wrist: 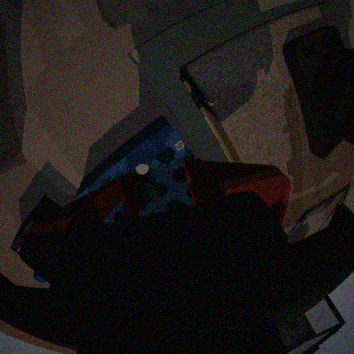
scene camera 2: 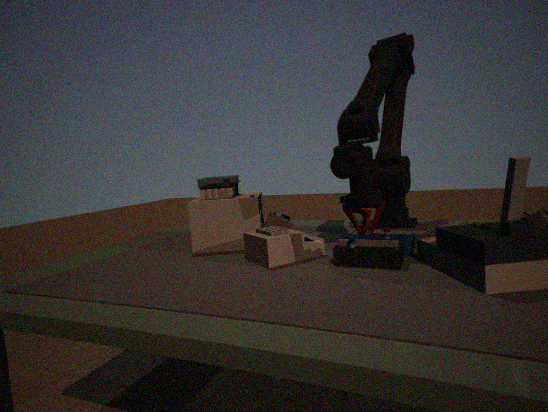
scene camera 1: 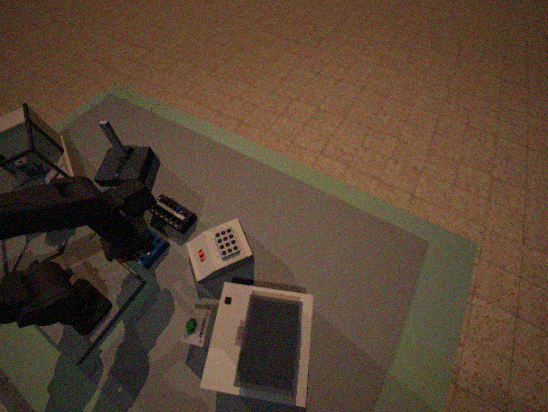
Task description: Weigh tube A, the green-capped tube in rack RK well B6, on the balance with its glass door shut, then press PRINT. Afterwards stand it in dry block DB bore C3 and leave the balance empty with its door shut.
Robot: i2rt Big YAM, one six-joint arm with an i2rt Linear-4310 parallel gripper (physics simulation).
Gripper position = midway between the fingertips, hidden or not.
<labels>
My gripper shows in the wrist view [158,173], in scene camera 2 [366,233] and in scene camera 1 [143,253]. One and the same spot on a large box with dark lid: [scene camera 1: 260,345] is [scene camera 2: 225,176]. The same spot on a dark device with lever: [scene camera 1: 121,163] is [scene camera 2: 497,230].
</labels>
